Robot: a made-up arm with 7 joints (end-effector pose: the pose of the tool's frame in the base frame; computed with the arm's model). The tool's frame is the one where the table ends.
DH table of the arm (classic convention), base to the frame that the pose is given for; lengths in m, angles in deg. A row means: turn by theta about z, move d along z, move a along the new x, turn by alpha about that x. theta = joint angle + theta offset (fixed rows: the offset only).
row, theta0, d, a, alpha
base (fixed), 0, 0.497, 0.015, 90
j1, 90, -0.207, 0.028, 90
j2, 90, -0.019, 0.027, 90
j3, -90, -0.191, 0.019, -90
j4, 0, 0.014, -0.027, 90
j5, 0, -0.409, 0.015, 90
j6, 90, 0.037, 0.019, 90
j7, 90, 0.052, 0.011, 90
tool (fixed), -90, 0.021, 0, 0
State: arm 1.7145 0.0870 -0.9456 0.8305 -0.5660 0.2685 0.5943
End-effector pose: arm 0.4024 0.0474 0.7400 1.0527 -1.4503 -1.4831
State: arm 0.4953 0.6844 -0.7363 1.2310 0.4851 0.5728 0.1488
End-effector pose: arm 0.3776 0.2502 0.2720 0.0601 -0.7428 -0.5543
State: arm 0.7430 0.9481 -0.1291 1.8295 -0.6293 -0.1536 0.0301
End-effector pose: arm 0.2826 0.2835 0.6991 1.6632 -2.0221 -1.1974
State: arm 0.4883 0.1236 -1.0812 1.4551 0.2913 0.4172 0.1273
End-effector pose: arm 0.2781 -0.0644 0.3290 -0.5484 -1.1016 -1.0859
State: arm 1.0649 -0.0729 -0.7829 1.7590 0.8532 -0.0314 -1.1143
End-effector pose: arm 0.2016 -0.1155 0.6179 -0.7661 -1.9084 0.4663
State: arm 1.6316 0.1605 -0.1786 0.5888 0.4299 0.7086 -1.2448
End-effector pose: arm 0.4671 0.2209 0.6677 0.7907 -1.2206 0.9550
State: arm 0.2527 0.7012 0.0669 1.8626 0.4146 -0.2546 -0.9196
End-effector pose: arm 0.3703 0.2748 0.4989 0.6028 -2.3314 0.7472
